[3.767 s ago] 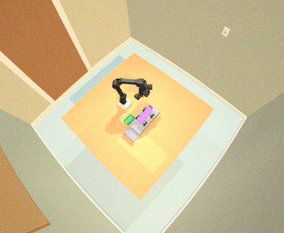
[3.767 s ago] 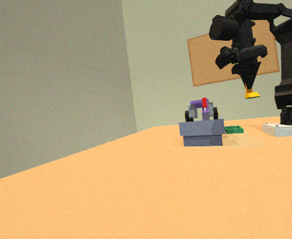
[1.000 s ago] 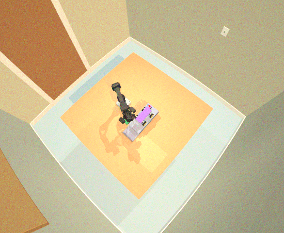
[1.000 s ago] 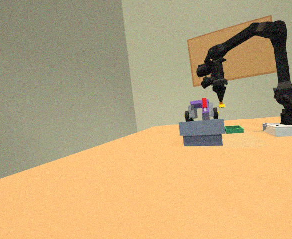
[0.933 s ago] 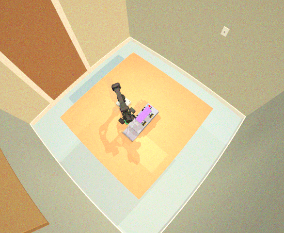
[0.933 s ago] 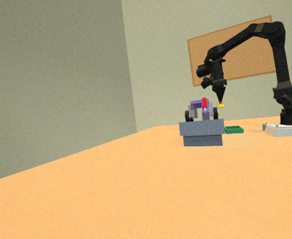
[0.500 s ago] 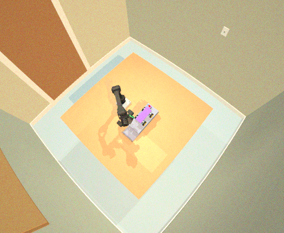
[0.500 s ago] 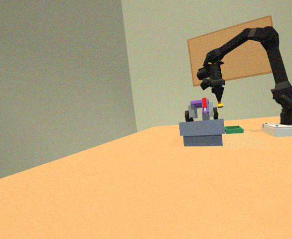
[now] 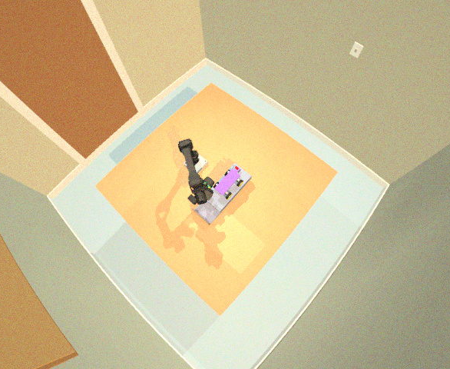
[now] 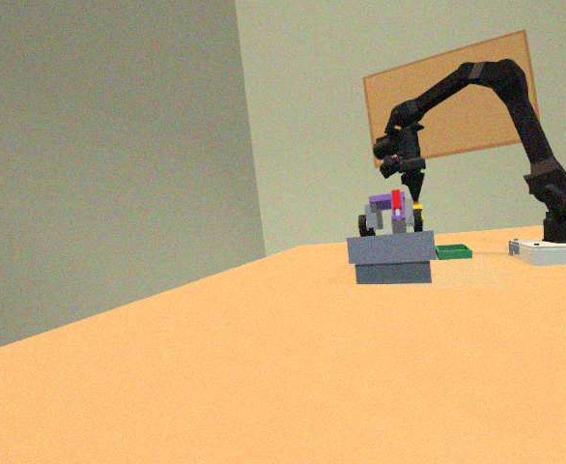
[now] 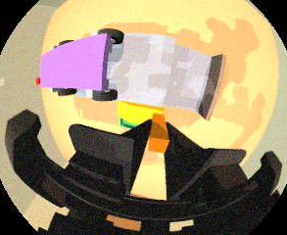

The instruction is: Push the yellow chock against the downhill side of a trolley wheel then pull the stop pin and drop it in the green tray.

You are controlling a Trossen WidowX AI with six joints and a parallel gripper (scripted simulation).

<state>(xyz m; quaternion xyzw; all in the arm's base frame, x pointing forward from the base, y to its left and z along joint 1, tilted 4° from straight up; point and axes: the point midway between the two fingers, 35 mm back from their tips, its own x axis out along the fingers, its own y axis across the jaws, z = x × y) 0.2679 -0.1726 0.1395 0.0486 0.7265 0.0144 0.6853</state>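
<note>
My gripper tip is now 28 cm to the right of the red-headed stop pin, 6 cm short of it and 2 cm above it. The rest, counted from my gripper tip: yellow chock: 2 cm to the left, 1 cm below; then grey ramp: 16 cm to the left, 10 cm below, 7 cm ahead; then trolley: 16 cm to the left, 7 cm ahead, 4 cm below.
</note>
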